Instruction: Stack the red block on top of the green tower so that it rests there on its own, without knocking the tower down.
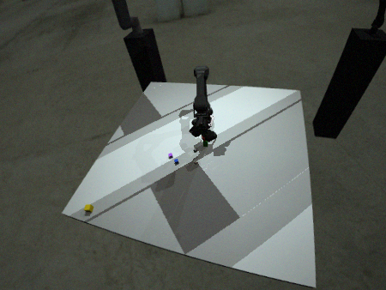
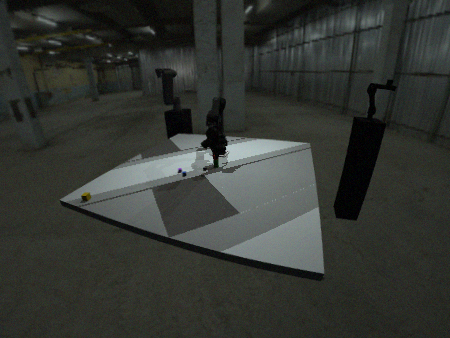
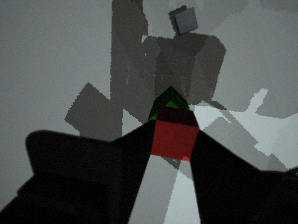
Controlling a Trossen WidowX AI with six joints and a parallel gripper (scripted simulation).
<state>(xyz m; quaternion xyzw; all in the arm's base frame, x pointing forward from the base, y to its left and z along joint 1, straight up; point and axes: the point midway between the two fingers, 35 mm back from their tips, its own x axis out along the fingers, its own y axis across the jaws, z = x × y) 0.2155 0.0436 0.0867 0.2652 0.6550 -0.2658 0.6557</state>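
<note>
My gripper tip is 1 cm below the red block. From my gripper tip the other things lie so: grey block 6 cm ahead, 5 cm to the right, 5 cm below; then blue block 16 cm ahead, 14 cm to the right, 5 cm below; then white block 15 cm ahead, 5 cm below, 3 cm to the right.
</note>
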